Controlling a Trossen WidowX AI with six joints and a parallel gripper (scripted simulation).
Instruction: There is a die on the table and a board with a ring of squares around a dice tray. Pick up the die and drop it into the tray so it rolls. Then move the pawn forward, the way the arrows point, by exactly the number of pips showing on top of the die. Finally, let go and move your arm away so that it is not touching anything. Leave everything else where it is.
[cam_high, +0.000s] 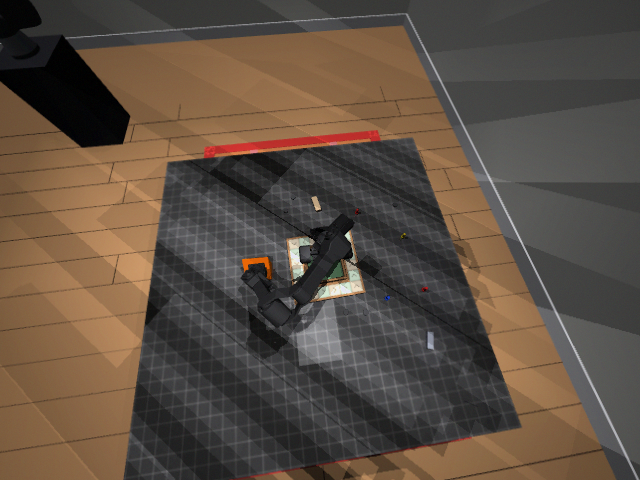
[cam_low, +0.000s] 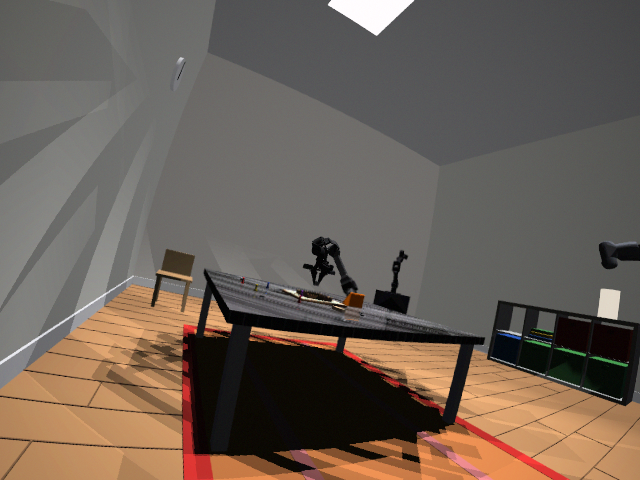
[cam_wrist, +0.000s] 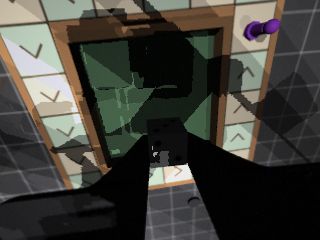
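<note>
Now: the purple pawn 110 mm ahead of my gripper tip, 80 mm to the left of it and 60 mm below it. From my gripper tip the other things lie so: green dice tray 80 mm below; white die right at my gripper tip; blue pawn 230 mm ahead, 160 mm to the right, 80 mm below.
</note>
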